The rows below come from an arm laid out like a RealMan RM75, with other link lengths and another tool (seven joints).
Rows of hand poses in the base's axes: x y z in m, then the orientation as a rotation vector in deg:
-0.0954 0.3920 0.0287 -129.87 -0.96 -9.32
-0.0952 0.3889 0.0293 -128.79 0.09 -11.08
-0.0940 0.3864 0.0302 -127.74 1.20 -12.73
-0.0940 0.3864 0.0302 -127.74 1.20 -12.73
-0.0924 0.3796 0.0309 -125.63 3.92 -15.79
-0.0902 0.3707 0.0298 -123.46 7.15 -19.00
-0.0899 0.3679 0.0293 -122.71 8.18 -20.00
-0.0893 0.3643 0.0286 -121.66 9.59 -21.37
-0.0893 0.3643 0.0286 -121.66 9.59 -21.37
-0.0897 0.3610 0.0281 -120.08 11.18 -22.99
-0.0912 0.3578 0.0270 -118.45 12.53 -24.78
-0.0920 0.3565 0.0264 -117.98 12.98 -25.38
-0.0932 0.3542 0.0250 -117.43 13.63 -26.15
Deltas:
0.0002 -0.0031 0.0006 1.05 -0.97 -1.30
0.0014 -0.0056 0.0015 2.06 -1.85 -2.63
0.0014 -0.0056 0.0015 2.06 -1.85 -2.63
0.0030 -0.0124 0.0022 4.06 -3.28 -5.59
0.0052 -0.0213 0.0011 6.02 -4.67 -9.02
0.0055 -0.0241 0.0006 6.69 -5.10 -10.11
0.0061 -0.0277 -0.0001 7.60 -5.69 -11.62
0.0061 -0.0277 -0.0001 7.60 -5.69 -11.62
0.0057 -0.0310 -0.0006 8.99 -6.46 -13.36
0.0042 -0.0342 -0.0017 10.38 -7.44 -15.00
0.0034 -0.0355 -0.0023 10.76 -7.76 -15.55
0.0022 -0.0378 -0.0037 11.19 -8.16 -16.32

